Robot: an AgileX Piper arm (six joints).
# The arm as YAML. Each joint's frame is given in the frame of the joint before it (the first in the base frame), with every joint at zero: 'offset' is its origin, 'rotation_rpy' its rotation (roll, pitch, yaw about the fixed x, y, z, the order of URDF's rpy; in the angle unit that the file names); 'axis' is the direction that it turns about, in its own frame. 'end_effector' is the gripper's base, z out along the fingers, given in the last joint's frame.
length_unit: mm
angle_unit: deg
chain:
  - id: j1
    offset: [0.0, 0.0, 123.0]
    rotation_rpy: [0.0, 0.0, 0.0]
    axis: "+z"
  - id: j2
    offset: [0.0, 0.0, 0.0]
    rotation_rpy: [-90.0, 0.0, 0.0]
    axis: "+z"
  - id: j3
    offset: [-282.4, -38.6, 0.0]
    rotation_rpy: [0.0, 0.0, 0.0]
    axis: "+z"
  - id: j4
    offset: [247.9, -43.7, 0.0]
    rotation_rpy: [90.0, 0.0, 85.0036]
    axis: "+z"
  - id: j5
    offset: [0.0, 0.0, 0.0]
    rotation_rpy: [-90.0, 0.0, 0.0]
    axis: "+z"
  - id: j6
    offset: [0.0, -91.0, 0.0]
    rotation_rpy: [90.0, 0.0, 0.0]
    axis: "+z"
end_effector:
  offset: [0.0, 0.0, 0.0]
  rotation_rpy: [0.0, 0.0, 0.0]
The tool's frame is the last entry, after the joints.
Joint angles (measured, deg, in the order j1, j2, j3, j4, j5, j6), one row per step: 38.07, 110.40, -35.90, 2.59, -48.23, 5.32; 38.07, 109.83, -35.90, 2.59, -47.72, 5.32; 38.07, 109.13, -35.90, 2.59, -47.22, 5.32; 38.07, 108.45, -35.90, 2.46, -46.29, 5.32; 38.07, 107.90, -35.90, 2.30, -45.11, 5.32; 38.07, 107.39, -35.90, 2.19, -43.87, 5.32; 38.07, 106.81, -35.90, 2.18, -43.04, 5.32; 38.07, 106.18, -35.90, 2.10, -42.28, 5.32; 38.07, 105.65, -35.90, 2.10, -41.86, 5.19; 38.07, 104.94, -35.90, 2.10, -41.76, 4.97; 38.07, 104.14, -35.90, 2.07, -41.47, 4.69; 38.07, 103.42, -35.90, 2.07, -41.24, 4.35; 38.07, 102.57, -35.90, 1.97, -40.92, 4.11; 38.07, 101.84, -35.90, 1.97, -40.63, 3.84; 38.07, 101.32, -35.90, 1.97, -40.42, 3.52
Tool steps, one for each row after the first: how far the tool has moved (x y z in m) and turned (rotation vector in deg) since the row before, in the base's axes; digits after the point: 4 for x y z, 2 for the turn. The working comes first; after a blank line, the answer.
Tool pose at each row, in the base's axes (x y z in m, rotation vector in deg; the steps are taken from these numbers as rounded here): 0.2599, 0.1997, 0.1140, -28.99, 109.32, 27.89; 0.2597, 0.1995, 0.1165, -28.97, 109.27, 27.93; 0.2595, 0.1994, 0.1198, -28.91, 109.08, 28.02; 0.2590, 0.1993, 0.1223, -29.12, 109.29, 28.02; 0.2583, 0.1990, 0.1237, -29.46, 109.86, 27.92; 0.2576, 0.1987, 0.1247, -29.78, 110.54, 27.77; 0.2572, 0.1984, 0.1268, -29.86, 110.78, 27.73; 0.2567, 0.1982, 0.1293, -29.98, 110.89, 27.74; 0.2564, 0.1980, 0.1316, -30.07, 110.74, 27.71; 0.2562, 0.1979, 0.1355, -30.11, 110.08, 27.76; 0.2559, 0.1977, 0.1396, -30.26, 109.49, 27.75; 0.2556, 0.1975, 0.1433, -30.44, 108.90, 27.68; 0.2552, 0.1972, 0.1476, -30.62, 108.28, 27.71; 0.2548, 0.1970, 0.1513, -30.74, 107.77, 27.67; 0.2544, 0.1967, 0.1539, -30.94, 107.36, 27.56

-0.0002, -0.0002, 0.0025, 0.05, -0.03, 0.01; -0.0002, -0.0001, 0.0033, 0.14, -0.15, 0.01; -0.0005, -0.0001, 0.0025, -0.16, 0.19, 0.14; -0.0007, -0.0003, 0.0014, -0.40, 0.49, 0.16; -0.0007, -0.0003, 0.0010, -0.45, 0.58, 0.12; -0.0004, -0.0003, 0.0021, -0.14, 0.21, 0.02; -0.0005, -0.0002, 0.0025, -0.08, 0.10, 0.08; -0.0003, -0.0002, 0.0023, -0.02, -0.15, 0.06; -0.0002, -0.0001, 0.0039, 0.21, -0.60, 0.09; -0.0003, -0.0002, 0.0041, 0.10, -0.56, 0.13; -0.0003, -0.0002, 0.0037, 0.05, -0.58, 0.13; -0.0004, -0.0003, 0.0043, 0.12, -0.57, 0.18; -0.0004, -0.0002, 0.0037, 0.07, -0.49, 0.10; -0.0004, -0.0003, 0.0026, -0.04, -0.42, 0.11
